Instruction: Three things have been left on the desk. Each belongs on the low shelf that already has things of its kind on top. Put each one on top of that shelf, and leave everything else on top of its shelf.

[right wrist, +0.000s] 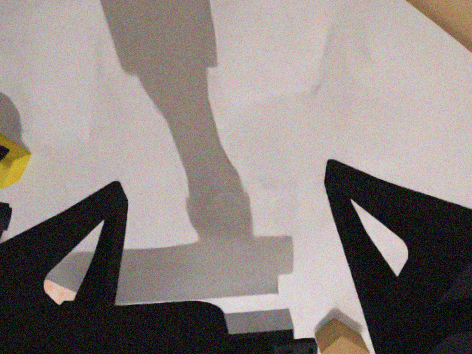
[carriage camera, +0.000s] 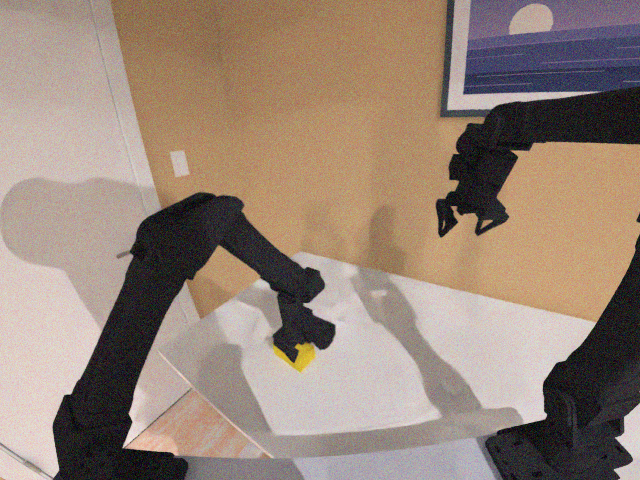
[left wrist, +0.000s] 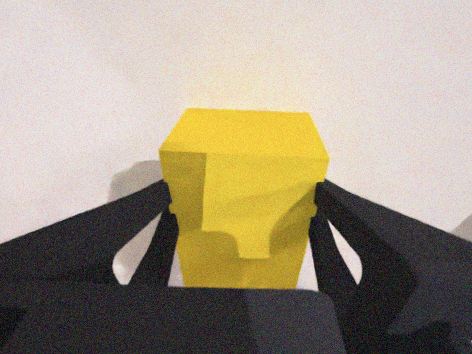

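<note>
A yellow block is at the desk's left part in the carriage view. My left gripper is shut on it, with a finger against each side. Whether the block touches the desk is hard to tell. My right gripper is open and empty, high above the desk at the upper right of the carriage view. A tan, wooden-looking object shows in part at the bottom edge of the right wrist view. The low shelves do not show in these views.
The orange wall stands behind the desk, with a framed picture at the upper right. A white wall or door panel is at the left. Pinkish floor shows beside the desk's left edge. Shadows of the arms cross the desk.
</note>
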